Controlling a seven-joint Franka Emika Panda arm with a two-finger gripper.
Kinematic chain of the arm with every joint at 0, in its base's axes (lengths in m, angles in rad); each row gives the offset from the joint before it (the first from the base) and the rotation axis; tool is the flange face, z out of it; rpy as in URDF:
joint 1: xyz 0 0 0.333 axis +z
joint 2: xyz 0 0 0 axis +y
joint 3: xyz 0 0 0.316 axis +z
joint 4: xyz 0.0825 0 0 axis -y
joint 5: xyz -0.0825 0 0.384 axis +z
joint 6: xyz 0 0 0 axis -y
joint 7: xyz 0.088 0 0 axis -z
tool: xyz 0 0 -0.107 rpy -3.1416 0 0
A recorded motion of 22 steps. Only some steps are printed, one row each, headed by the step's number.
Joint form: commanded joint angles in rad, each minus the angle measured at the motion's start. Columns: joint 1, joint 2, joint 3, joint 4, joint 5, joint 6, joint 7.
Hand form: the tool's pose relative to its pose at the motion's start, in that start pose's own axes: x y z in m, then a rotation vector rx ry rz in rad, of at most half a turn. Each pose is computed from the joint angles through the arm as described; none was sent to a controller.
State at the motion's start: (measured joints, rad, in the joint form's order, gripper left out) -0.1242 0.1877 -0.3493 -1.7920 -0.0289 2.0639 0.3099
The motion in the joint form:
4: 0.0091 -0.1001 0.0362 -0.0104 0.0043 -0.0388 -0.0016
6: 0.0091 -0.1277 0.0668 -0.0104 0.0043 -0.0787 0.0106
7: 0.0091 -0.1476 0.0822 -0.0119 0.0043 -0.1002 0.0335
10: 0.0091 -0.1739 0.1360 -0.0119 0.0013 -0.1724 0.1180
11: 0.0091 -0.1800 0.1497 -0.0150 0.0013 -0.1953 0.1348
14: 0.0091 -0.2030 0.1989 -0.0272 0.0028 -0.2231 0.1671
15: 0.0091 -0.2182 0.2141 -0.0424 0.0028 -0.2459 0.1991
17: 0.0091 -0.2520 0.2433 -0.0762 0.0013 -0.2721 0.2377
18: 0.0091 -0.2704 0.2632 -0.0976 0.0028 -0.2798 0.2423
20: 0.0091 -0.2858 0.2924 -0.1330 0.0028 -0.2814 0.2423
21: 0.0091 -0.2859 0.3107 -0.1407 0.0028 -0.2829 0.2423
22: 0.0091 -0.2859 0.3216 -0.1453 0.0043 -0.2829 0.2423
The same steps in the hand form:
4: -0.0194 -0.0117 -0.0515 0.0565 0.0315 -0.0337
6: -0.0314 -0.0233 -0.0651 0.0652 0.0154 -0.0499
7: -0.0386 -0.0279 -0.0746 0.0713 0.0092 -0.0411
10: -0.0601 -0.0494 -0.0860 0.0626 -0.0373 -0.0112
11: -0.0668 -0.0546 -0.0868 0.0561 -0.0562 -0.0086
14: -0.0862 -0.0744 -0.0946 0.0560 -0.0734 -0.0251
15: -0.0964 -0.0780 -0.0950 0.0464 -0.0946 -0.0092
17: -0.1156 -0.0845 -0.0976 0.0340 -0.1175 -0.0014
18: -0.1273 -0.0900 -0.0983 0.0308 -0.1268 -0.0169
20: -0.1431 -0.0996 -0.0919 0.0195 -0.1427 -0.0476
21: -0.1500 -0.1073 -0.0894 0.0139 -0.1484 -0.0664
22: -0.1542 -0.1120 -0.0880 0.0122 -0.1518 -0.0771

